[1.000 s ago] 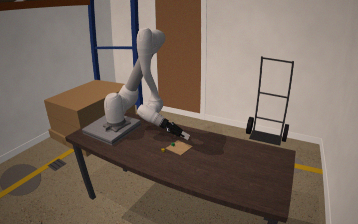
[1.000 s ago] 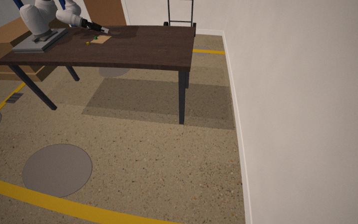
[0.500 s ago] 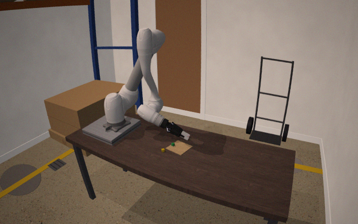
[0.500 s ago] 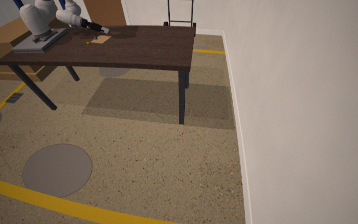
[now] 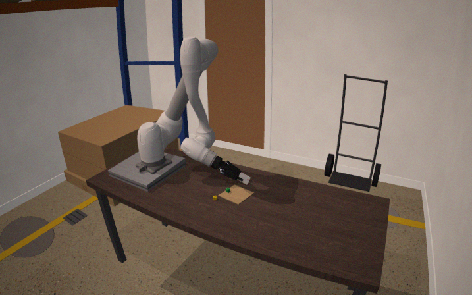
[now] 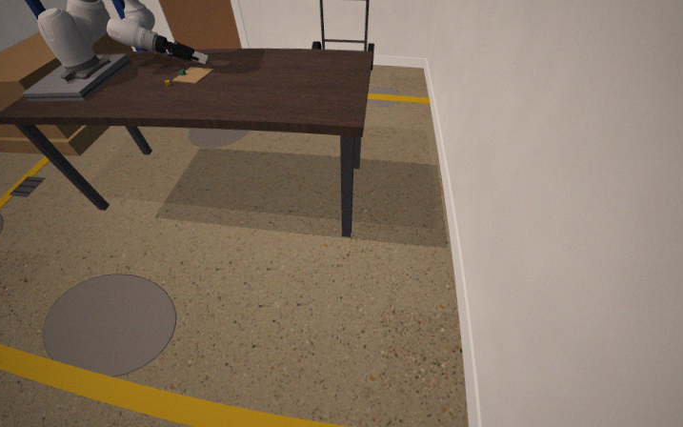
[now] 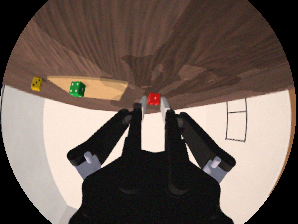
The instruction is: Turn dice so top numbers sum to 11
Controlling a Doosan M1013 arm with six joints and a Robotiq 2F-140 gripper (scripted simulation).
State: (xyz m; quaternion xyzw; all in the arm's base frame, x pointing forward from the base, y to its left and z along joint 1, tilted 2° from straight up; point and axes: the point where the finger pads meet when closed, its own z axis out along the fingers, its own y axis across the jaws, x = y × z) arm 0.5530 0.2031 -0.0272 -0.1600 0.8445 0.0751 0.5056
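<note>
Right now the red die is 1 cm ahead of my hand and 2 cm below it. Also, from my hand: green die 2 cm behind, 13 cm to the right, 2 cm below; tan mat 3 cm ahead, 13 cm to the right, 3 cm below; yellow die 4 cm behind, 23 cm to the right, 2 cm below.
</note>
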